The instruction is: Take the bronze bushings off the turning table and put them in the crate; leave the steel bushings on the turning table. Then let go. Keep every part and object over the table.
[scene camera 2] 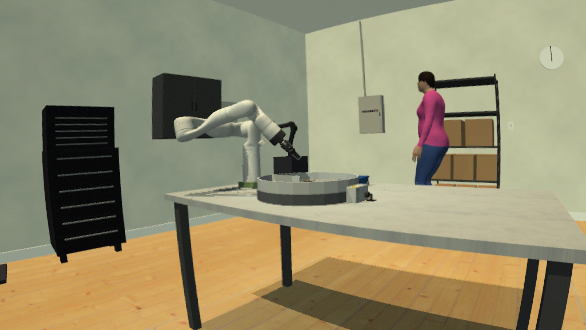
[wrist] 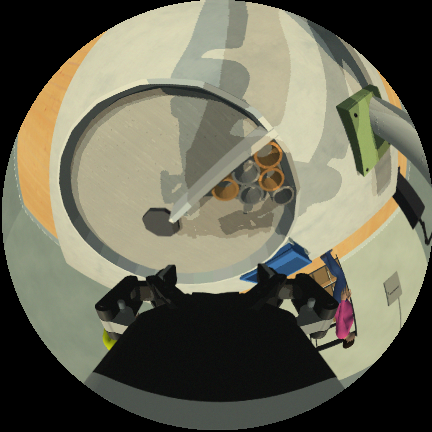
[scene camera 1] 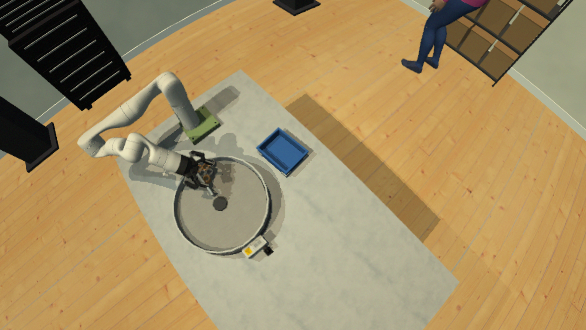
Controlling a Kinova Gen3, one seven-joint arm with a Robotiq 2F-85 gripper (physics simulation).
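Seen in the pictures: gripper, between the fingertips: (scene camera 2: 298,158) (wrist: 216,273) (scene camera 1: 210,174); arm's base, origin of its link: (scene camera 2: 252,181) (wrist: 377,115) (scene camera 1: 191,122).
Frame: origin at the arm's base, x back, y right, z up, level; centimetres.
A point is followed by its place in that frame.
The turning table (scene camera 1: 270,205) @[z 0.9, x -60.7, y -6.1 cm] (scene camera 2: 305,194) @[z 1.3, x -59.6, y 27.5 cm] (wrist: 65,175) @[z 3.4, x -50.7, y 30.8 cm] holds a cluster of upright ring bushings near its rim. In the wrist view, three are bronze: one bushing (wrist: 256,156) @[z 3.0, x -29.6, y 8.7 cm] by the rim, another bushing (wrist: 260,181) @[z 5.0, x -30.9, y 6.9 cm] beside it, and a third bushing (wrist: 214,191) @[z 4.7, x -35.8, y 9.4 cm] nearer the hub. Three are grey steel: one bushing (wrist: 234,174) @[z 5.0, x -32.6, y 9.6 cm], another bushing (wrist: 251,203) @[z 5.0, x -33.7, y 5.0 cm] and a third bushing (wrist: 292,195) @[z 5.1, x -28.8, y 2.1 cm] by the rim. My gripper (scene camera 1: 206,172) @[z 13.0, x -38.8, y 6.4 cm] (scene camera 2: 298,156) @[z 13.0, x -38.8, y 6.4 cm] (wrist: 216,273) @[z 13.0, x -38.8, y 6.4 cm] is open and empty, tilted above the turning table; it partly hides the cluster in scene camera 1. The blue crate (scene camera 1: 284,149) @[z -2.3, x -42.7, y -28.0 cm] (scene camera 2: 364,179) @[z 0.8, x -52.6, y -28.2 cm] stands beside the turning table, its inside bare.
A pale straight bar (wrist: 220,172) @[z 5.7, x -33.2, y 11.2 cm] runs from near the dark hub (scene camera 1: 220,203) @[z 3.3, x -47.4, y 10.2 cm] (wrist: 161,222) @[z 3.3, x -46.6, y 10.5 cm] to the rim, along the bushings. A control box (scene camera 1: 255,247) @[z 3.0, x -71.1, y 9.5 cm] (scene camera 2: 356,194) @[z 0.4, x -72.5, y 13.9 cm] sits at the outer rim. The arm's green base plate (scene camera 1: 201,125) @[z 0.2, x -5.5, y -3.6 cm] (wrist: 361,132) @[z 0.4, x -9.0, y -0.4 cm] stands behind the turning table.
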